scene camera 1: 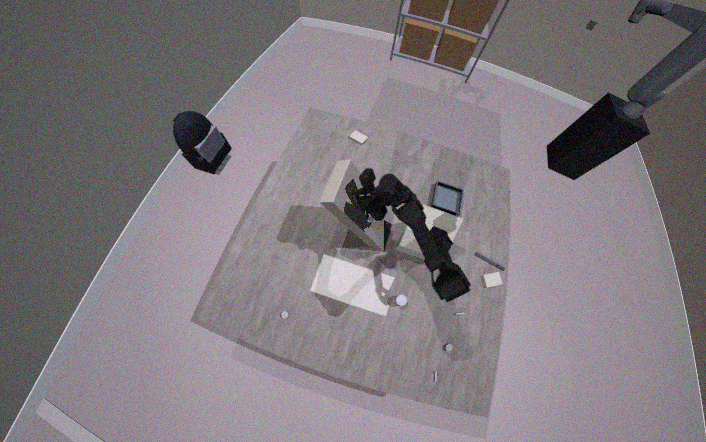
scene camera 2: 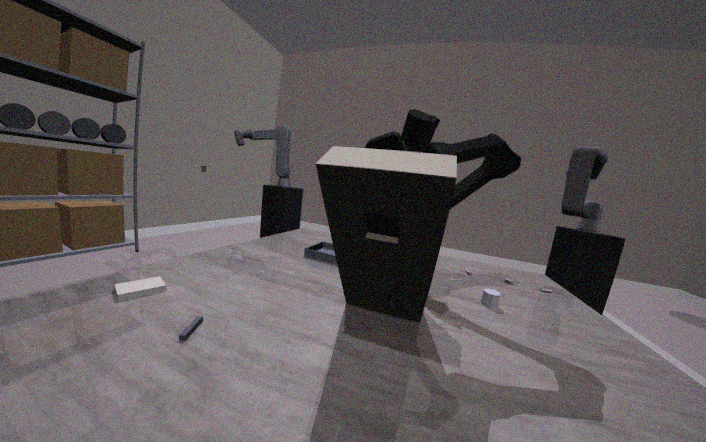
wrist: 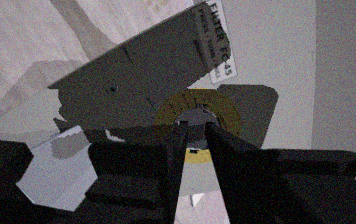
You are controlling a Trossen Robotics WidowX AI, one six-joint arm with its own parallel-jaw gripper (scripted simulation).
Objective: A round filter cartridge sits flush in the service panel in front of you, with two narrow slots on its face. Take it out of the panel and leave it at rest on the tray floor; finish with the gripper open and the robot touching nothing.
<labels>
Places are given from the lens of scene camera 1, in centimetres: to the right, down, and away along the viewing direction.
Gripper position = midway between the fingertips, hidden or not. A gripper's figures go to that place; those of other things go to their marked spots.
gripper [scene camera 1: 354, 196]: 0, -9, 82
service panel [scene camera 1: 337, 198]: -5, -7, 72
tray [scene camera 1: 447, 198]: 50, -12, 112
The marked spots on the service panel and the tray are 68 cm apart.
</labels>
